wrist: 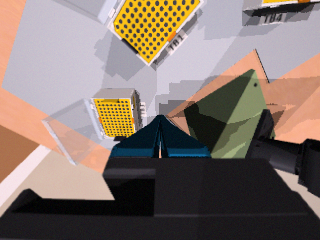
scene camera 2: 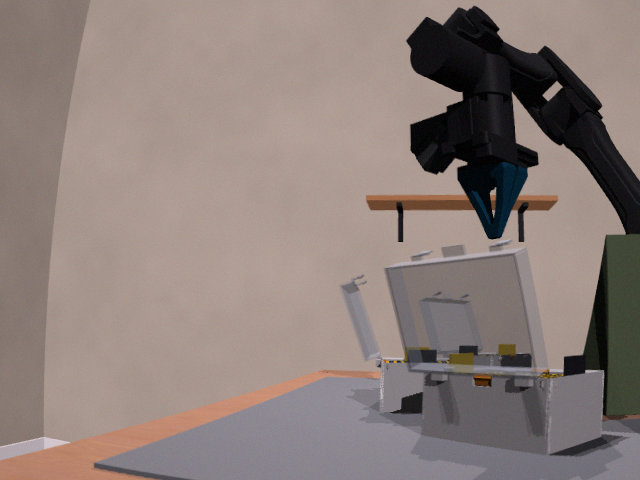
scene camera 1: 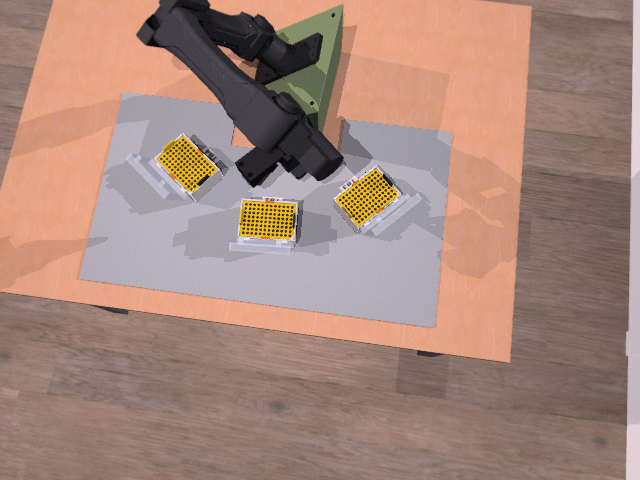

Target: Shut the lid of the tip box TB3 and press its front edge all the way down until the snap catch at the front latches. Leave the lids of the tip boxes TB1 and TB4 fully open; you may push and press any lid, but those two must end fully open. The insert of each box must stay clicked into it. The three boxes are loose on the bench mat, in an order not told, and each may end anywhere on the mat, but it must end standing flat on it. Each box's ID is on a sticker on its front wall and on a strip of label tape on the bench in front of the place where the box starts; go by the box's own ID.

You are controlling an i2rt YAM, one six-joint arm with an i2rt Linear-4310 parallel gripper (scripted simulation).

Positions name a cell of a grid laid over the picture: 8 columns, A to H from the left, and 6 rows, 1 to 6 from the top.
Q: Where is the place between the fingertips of my gripper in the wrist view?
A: E3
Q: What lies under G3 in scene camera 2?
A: My gripper.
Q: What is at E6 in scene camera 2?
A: A grey bench mat.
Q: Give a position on a grey bench mat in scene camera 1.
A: B3
